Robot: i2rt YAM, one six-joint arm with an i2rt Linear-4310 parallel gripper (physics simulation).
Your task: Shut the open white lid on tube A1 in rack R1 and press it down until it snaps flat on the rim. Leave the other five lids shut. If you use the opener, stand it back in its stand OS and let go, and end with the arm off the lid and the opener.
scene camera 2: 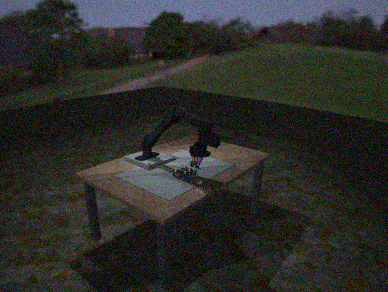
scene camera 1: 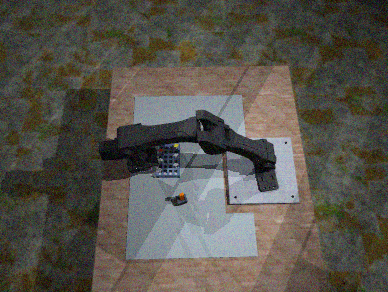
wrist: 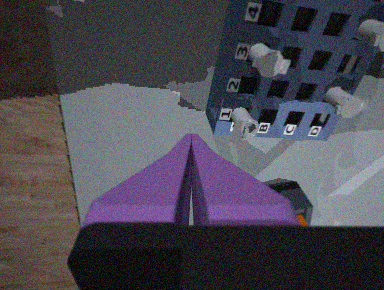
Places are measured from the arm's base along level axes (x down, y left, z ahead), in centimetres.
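Where they show: gripper, fingertip midpoint: [scene camera 2: 198, 165] [scene camera 1: 149, 168] [wrist: 191, 144]; arm's base, origin of the base link: [scene camera 2: 147, 156] [scene camera 1: 263, 164].
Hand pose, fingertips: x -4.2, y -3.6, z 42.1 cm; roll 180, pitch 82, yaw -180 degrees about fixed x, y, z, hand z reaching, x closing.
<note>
Things, the pixels of their centre, and the offset from my fingertips. "*": a spot on its surface instead. Level surfaces: height alone.
- blue rack R1, body centre: [wrist: 317, 35] [scene camera 1: 168, 158] [scene camera 2: 184, 170] dx +3.1, dy -4.3, dz -7.2 cm
- Tube A1, body centre: [wrist: 240, 133] dx +0.7, dy +0.1, dz -2.8 cm
- A3, body centre: [wrist: 270, 63] dx +1.7, dy -3.4, dz -4.2 cm
- column D, body centre: [wrist: 349, 106] dx +1.7, dy -0.6, dz -9.6 cm
- opener with an orange part, body centre: [scene camera 1: 181, 197] dx +1.7, dy +11.8, dz -9.9 cm
- white-lidded tube, surface spot: [wrist: 372, 32] * dx +2.3, dy -4.5, dz -9.7 cm
- yellow lid, body centre: [scene camera 1: 176, 145] dx +1.5, dy -8.2, dz -10.8 cm
- red lid, body centre: [scene camera 1: 160, 150] dx +1.5, dy -7.2, dz -4.8 cm
- mat, its level: dx +6.3 cm
The blue rack R1 [scene camera 1: 178, 170] [wrist: 315, 41] stands on the grey mat. Tube A1 [wrist: 245, 123] stands in its corner hole in the wrist view, with a dark opening at its top; its white lid is hard to make out. White-lidded tubes at A3 [wrist: 270, 62] and in column D [wrist: 347, 102] look shut. My gripper [wrist: 191, 144] [scene camera 2: 199, 162] has its purple fingers shut and empty, beside the A1 corner of the rack and apart from the tube in the wrist view. The opener with an orange part [scene camera 1: 182, 196] is at its dark stand [scene camera 1: 178, 201] [wrist: 292, 192].
Another white-lidded tube [wrist: 372, 32] stands farther up the rack. A yellow lid [scene camera 1: 176, 145] and a red lid [scene camera 1: 160, 150] show at the rack's far end. The arm [scene camera 1: 165, 132] passes over the mat [scene camera 1: 150, 235] from its base plate [scene camera 1: 285, 175]. The wooden table edge lies beside the mat.
</note>
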